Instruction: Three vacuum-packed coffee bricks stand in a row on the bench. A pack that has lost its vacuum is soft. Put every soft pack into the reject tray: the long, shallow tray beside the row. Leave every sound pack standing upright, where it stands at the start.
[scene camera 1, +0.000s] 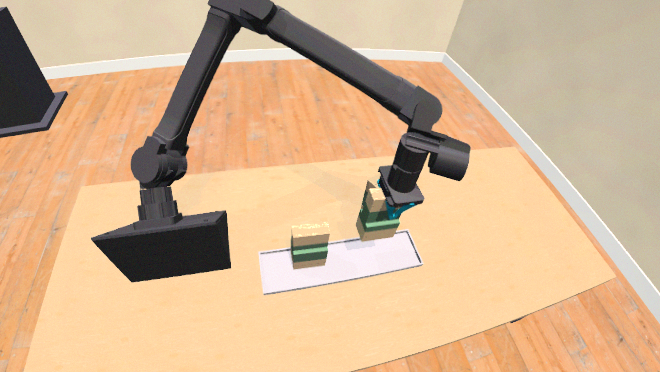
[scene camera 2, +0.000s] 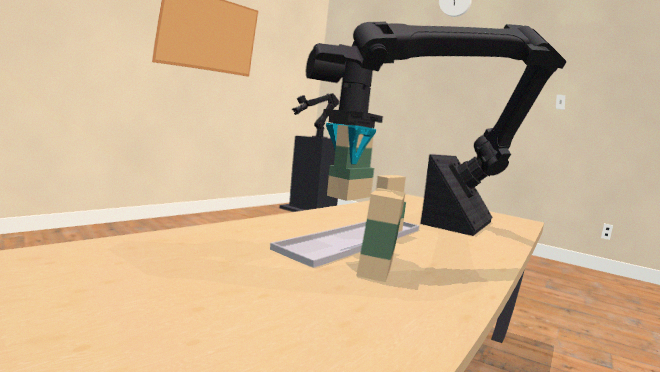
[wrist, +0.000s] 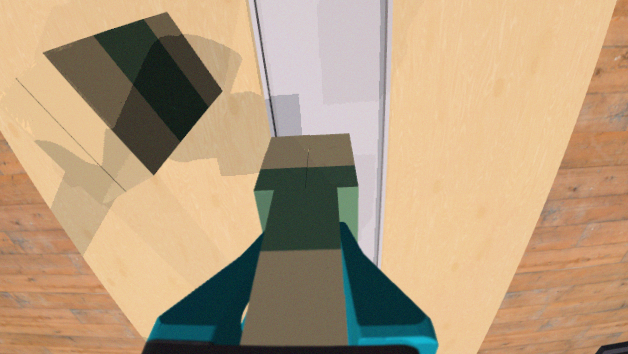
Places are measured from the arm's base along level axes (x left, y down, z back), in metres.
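Where they show: gripper, fingertip midpoint: (scene camera 1: 389, 212) (scene camera 2: 346, 163) (wrist: 308, 232); arm's base, link origin: (scene camera 1: 160, 223) (scene camera 2: 461, 180).
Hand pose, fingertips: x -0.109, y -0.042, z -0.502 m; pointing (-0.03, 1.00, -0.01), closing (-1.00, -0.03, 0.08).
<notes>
Things, the pixels of their top centre, and the offset from my fingertips. Level surfaces: height alone.
- upright tan pack, top centre: (scene camera 2: 356, 126) (scene camera 1: 389, 192) dx +0.002, dy -0.074, dz +0.020 m
- pale reject tray, top centre: (wrist: 332, 187) (scene camera 2: 357, 233) (scene camera 1: 343, 259) dx -0.009, dy +0.160, dz +0.089 m
- second pack, top centre: (scene camera 1: 310, 229) (scene camera 2: 392, 176) dx +0.017, dy +0.030, dz +0.175 m
- third pack, top centre: (wrist: 76, 137) (scene camera 2: 387, 192) dx +0.121, dy +0.032, dz -0.055 m
- bench, surface height: dy +0.174 m
My gripper (scene camera 1: 382, 206) (scene camera 2: 345, 152) (wrist: 308, 232) is shut on an upright tan pack (scene camera 1: 378, 232) (scene camera 2: 350, 185) (wrist: 300, 300). It holds the pack raised above the bench, over the long edge of the pale reject tray (scene camera 1: 390, 257) (scene camera 2: 295, 256) (wrist: 345, 65). The held pack's green band stands out in a step below the fingers. A second pack (scene camera 1: 310, 245) (scene camera 2: 391, 183) with a similar step in its band stands upright in one end of the tray. A third pack (scene camera 2: 380, 237) (wrist: 135, 90) with a flush green band stands upright on the bench; in scene camera 1 it is mostly hidden behind the held pack.
The arm's black wedge base (scene camera 1: 180, 250) (scene camera 2: 450, 200) stands on the bench (scene camera 1: 200, 320) (scene camera 2: 175, 300) near the tray's end with the second pack. A dark pedestal (scene camera 1: 22, 75) (scene camera 2: 306, 175) stands off the bench, with a small arm (scene camera 2: 327, 107) on it.
</notes>
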